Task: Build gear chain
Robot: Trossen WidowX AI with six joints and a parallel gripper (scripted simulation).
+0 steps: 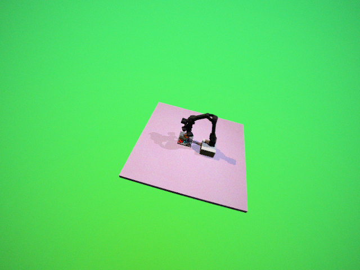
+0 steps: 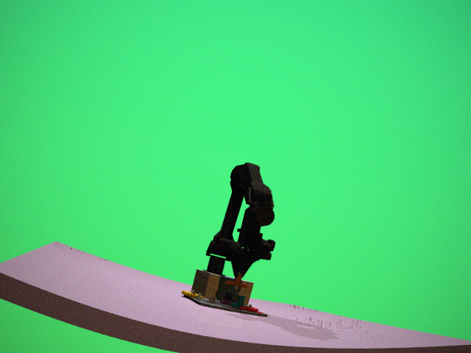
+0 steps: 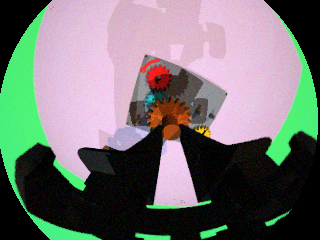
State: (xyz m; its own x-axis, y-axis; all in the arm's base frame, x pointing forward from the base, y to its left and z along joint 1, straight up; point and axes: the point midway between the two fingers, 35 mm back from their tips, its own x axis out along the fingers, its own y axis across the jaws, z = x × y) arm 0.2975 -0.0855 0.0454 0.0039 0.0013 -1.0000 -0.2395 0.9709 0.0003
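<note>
Right now my gripper tip is 80 mm above the purple gear and 30 mm past it. The rest, counted from my gripper tip: orange gear 10 mm below; then teal gear 80 mm below, 20 mm to the left, 10 mm ahead; then grey board 100 mm below, 20 mm to the right.
</note>
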